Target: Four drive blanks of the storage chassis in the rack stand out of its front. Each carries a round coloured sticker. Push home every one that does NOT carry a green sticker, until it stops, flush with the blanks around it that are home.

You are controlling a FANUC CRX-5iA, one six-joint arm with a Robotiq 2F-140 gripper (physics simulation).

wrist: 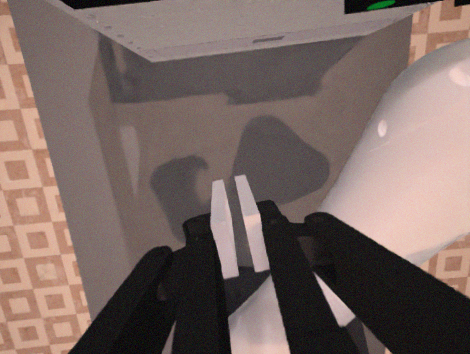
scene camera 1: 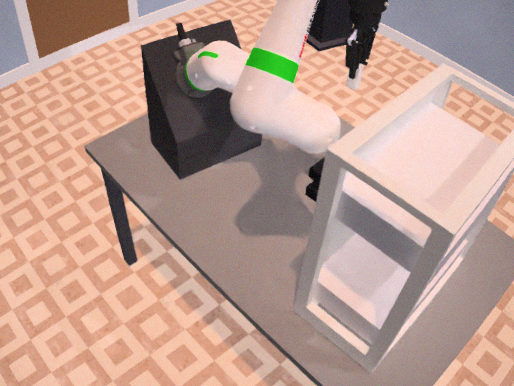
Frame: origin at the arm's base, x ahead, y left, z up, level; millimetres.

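Seen in the pictures: gripper, fingertip midpoint: (wrist: pixel 232 197) (scene camera 1: pixel 352 86); arm's base at its link origin: (scene camera 1: pixel 196 76).
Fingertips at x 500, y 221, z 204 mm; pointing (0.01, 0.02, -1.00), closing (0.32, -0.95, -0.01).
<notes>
Pixels of each thing's top centre, then the offset from my fingertips to it. "spot": a spot on its surface instead. Level surfaces: height alone.
- black drive blank at a spot on its surface: (wrist: pixel 356 5) spot: dx +144, dy -74, dz -38 mm
- green sticker at a spot on its surface: (wrist: pixel 381 5) spot: dx +149, dy -96, dz -45 mm
- grey table at its surface level: dz -515 mm
My gripper (scene camera 1: pixel 354 82) (wrist: pixel 232 197) is shut, with a narrow gap between its pale fingertips and no object held. In the scene view it hangs high beyond the rack (scene camera 1: pixel 323 225). Two black drive blanks, an upper one (scene camera 1: pixel 317 172) and a lower one (scene camera 1: pixel 312 192), stick out past the rack's left post; their stickers are hidden there. In the wrist view, a black drive blank (wrist: pixel 356 5) with a green sticker (wrist: pixel 381 5) is cut off by the top edge, apart from the fingers. Other stickers do not show in the wrist view.
The rack stands on the grey table (scene camera 1: pixel 200 220). A dark wedge-shaped pedestal (scene camera 1: pixel 210 125) carries the arm. The white arm link (wrist: pixel 400 150) fills the right of the wrist view. A pale rack panel (wrist: pixel 225 25) crosses its top. Another dark block (scene camera 1: pixel 330 25) stands behind the gripper.
</notes>
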